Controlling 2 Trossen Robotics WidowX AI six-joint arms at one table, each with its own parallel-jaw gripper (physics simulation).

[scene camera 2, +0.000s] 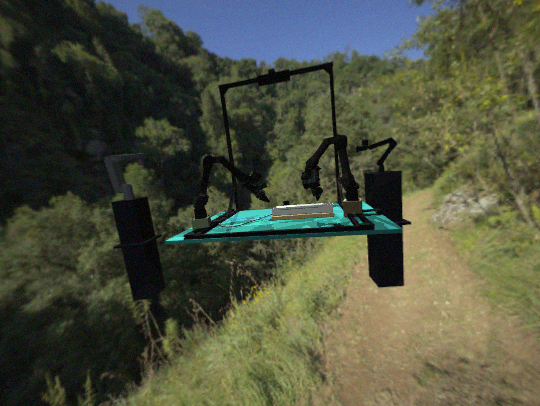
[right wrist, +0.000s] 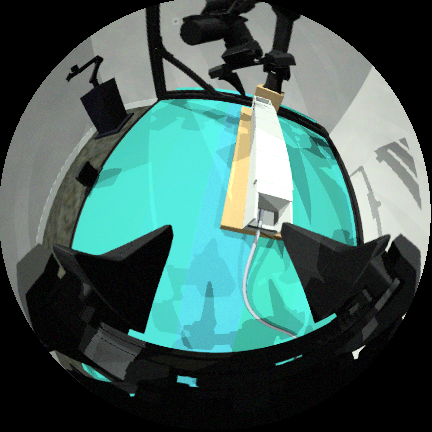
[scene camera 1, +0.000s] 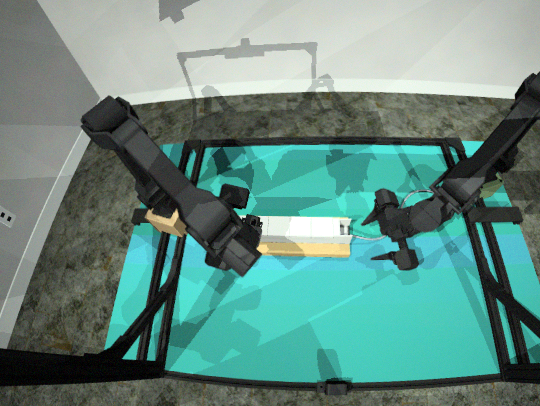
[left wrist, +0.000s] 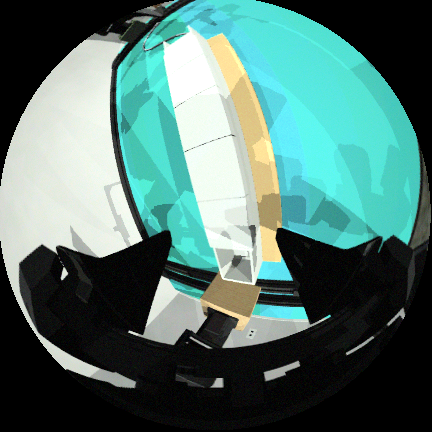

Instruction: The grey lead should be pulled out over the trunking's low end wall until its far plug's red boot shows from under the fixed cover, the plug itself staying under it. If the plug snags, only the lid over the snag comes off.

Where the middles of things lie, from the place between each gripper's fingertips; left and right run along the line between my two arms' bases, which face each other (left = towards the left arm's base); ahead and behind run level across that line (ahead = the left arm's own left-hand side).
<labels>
Now: the trunking (scene camera 1: 339,246) 9 cm ahead of my right hand, 21 cm to the left of it and 7 cm below it.
The trunking lies 100 mm to the right of my left hand and 70 mm below it.
</labels>
